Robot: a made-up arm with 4 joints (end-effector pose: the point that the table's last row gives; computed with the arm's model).
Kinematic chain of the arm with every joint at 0, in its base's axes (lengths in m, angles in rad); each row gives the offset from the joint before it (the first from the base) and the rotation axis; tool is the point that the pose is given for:
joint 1: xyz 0 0 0.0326 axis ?
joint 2: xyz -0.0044 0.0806 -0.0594 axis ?
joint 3: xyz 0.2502 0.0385 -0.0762 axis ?
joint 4: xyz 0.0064 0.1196 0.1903 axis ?
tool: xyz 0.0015 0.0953 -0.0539
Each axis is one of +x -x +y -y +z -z.
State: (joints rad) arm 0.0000 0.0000 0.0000 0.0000
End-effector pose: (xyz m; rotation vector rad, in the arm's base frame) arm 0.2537 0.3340 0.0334 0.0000 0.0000 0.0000
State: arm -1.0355 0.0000 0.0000 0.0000
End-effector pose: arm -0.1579 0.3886 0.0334 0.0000 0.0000 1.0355
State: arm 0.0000 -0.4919 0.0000 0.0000
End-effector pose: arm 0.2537 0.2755 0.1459 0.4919 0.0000 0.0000
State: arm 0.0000 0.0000 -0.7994 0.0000
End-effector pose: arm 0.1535 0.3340 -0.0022 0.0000 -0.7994 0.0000
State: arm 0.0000 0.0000 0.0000 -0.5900
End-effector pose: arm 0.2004 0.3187 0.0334 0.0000 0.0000 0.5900
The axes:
joint 1: -z
joint 2: -x
joint 3: +y
joint 4: -z

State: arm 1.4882 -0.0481 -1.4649 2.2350
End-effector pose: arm 0.1870 -0.1036 -0.0038 -0.7173 1.6958 1.9480
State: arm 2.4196 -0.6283 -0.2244 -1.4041
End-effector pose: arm 0.0347 -0.2366 0.1065 -0.4341 -0.5425 -1.0470
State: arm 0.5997 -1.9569 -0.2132 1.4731
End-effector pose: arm 0.2300 -0.2235 0.0973 2.1519 0.8218 -1.4558
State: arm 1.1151 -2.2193 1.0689 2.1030
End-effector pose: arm 0.2556 -0.3287 0.1125 1.4177 1.4024 -0.9932
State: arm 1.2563 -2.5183 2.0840 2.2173
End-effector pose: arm 0.2191 -0.2700 0.2052 0.6545 0.9851 -0.6220
